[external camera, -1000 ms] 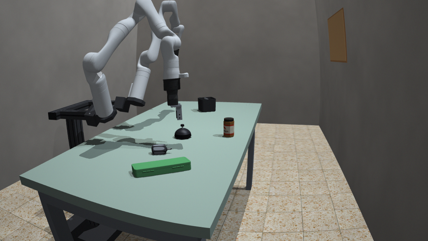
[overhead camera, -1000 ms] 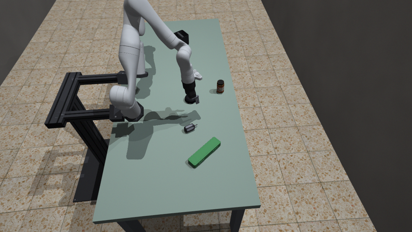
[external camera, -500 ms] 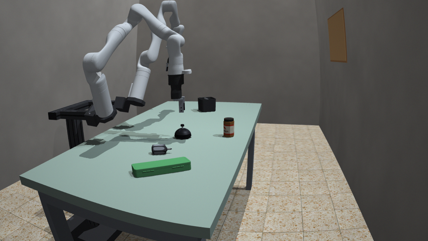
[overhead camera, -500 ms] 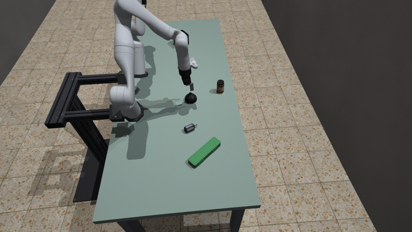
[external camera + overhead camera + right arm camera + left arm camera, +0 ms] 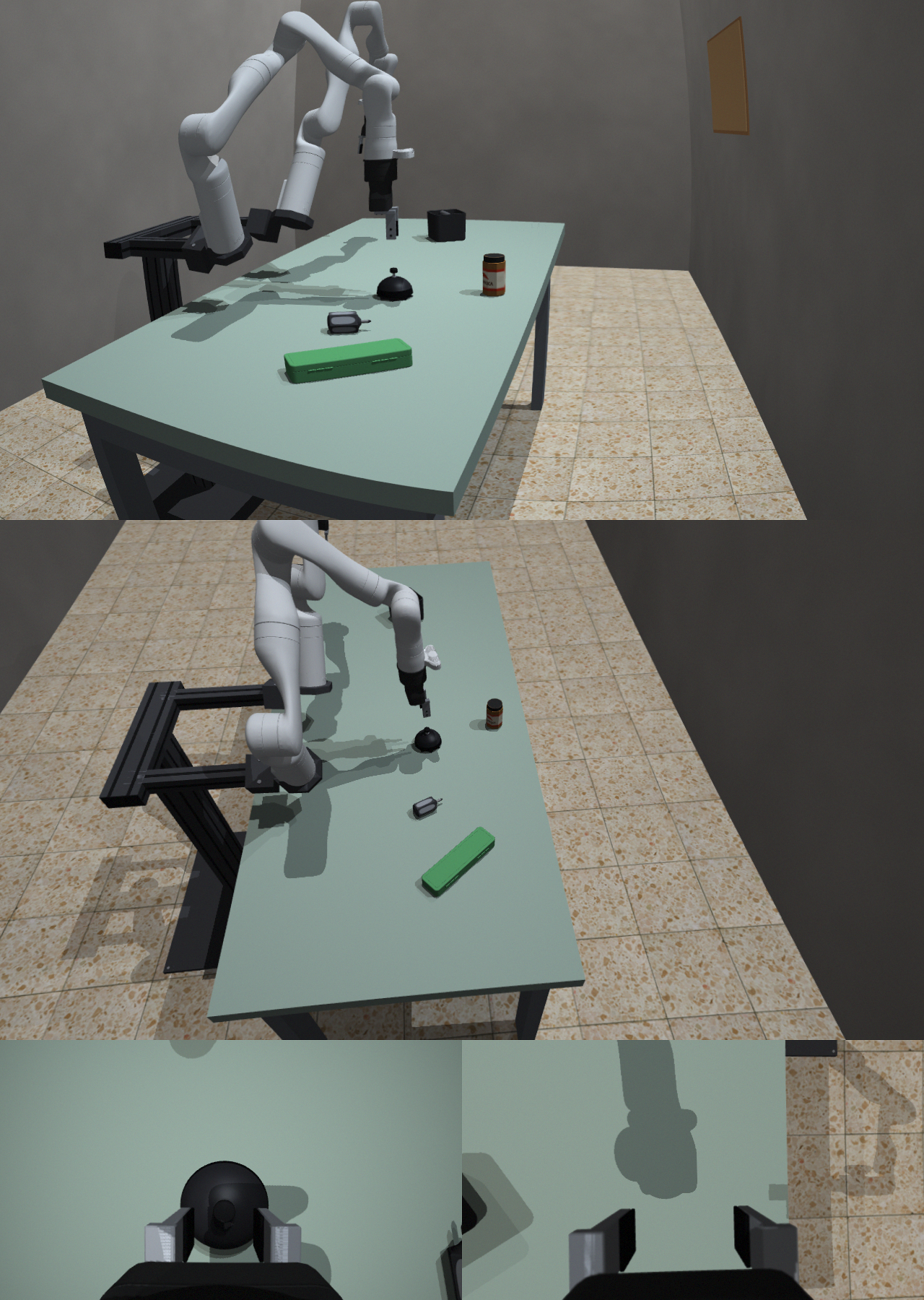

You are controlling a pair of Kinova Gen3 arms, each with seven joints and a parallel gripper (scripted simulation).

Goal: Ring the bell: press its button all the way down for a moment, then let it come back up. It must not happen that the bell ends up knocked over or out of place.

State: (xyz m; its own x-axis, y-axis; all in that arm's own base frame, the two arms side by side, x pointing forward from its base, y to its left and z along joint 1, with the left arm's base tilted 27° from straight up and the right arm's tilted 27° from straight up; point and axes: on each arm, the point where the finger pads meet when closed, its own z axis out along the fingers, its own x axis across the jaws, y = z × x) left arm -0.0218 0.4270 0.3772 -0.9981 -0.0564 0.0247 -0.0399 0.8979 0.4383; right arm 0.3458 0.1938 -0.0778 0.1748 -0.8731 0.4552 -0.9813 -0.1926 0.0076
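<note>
The button lies 100 mm below my right hand. Also, from my right hand: black box: 60 mm behind, 690 mm to the left, 110 mm below; black domed bell: 110 mm below; jar: 220 mm ahead, 70 mm to the left, 110 mm below.
</note>
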